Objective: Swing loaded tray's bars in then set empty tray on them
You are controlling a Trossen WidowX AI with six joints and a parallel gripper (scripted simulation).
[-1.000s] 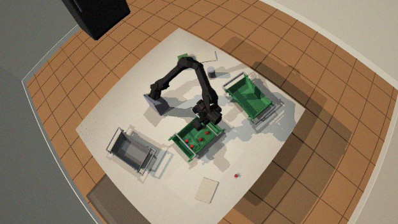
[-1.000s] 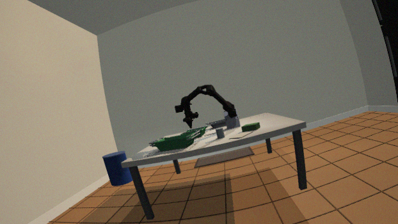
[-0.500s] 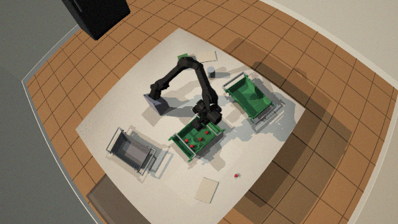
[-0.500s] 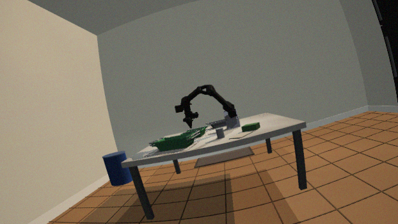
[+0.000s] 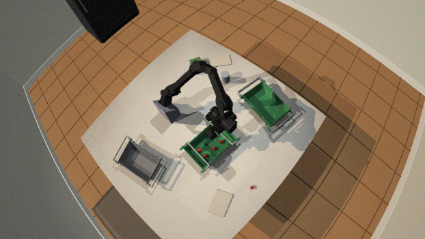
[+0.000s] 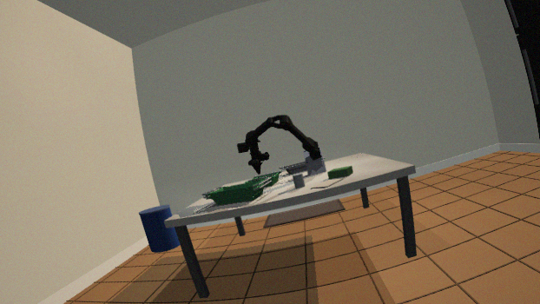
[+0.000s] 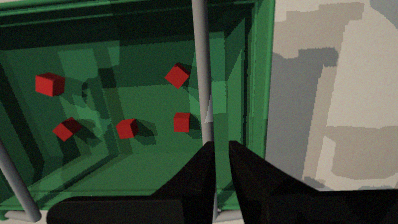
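My gripper tip is 340 mm past the grey tray, 430 mm to the left of it and 50 mm above it. The rest, counted from my gripper tip: green block 440 mm behind, 340 mm to the left, 70 mm below; grey cylinder 200 mm behind, 350 mm to the left, 50 mm below; red block 320 mm ahead, 180 mm to the right, 80 mm below.
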